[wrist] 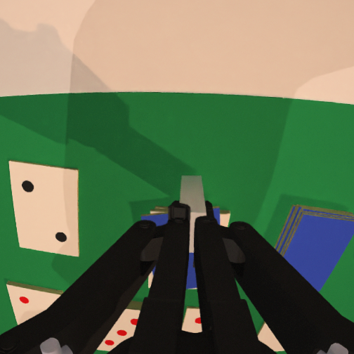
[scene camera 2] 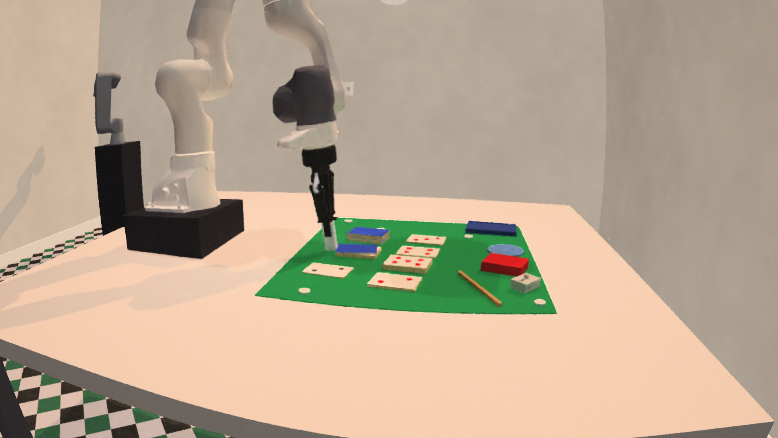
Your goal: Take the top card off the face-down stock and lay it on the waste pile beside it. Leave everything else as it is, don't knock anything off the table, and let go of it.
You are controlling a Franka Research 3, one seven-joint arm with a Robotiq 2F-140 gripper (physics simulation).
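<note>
The face-down stock [scene camera 2: 369, 234] [wrist: 322, 245] is a blue-topped pile of cards near the mat's robot-side edge. Beside it, a blue face-down card [scene camera 2: 357, 248] [wrist: 155, 219] lies flat on the waste pile [scene camera 2: 360, 255] [wrist: 225, 216], turned slightly so that cream edges of the pile show under it. My gripper [scene camera 2: 330, 245] [wrist: 190, 191] is shut and empty, pointing down. Its pale fingertips are low, at the robot-side edge of the blue card on the waste pile. The fingers hide much of that card in the wrist view; whether they touch it I cannot tell.
A two-dot black card [scene camera 2: 327, 271] [wrist: 47, 212] lies near the waste pile on the green mat [scene camera 2: 446, 296] [wrist: 210, 125]. Red-dotted cards [scene camera 2: 407, 263] form a row. Farther off are a red box [scene camera 2: 504, 264], blue disc [scene camera 2: 505, 250], navy tray [scene camera 2: 491, 228], stick [scene camera 2: 479, 287] and pale block [scene camera 2: 525, 283].
</note>
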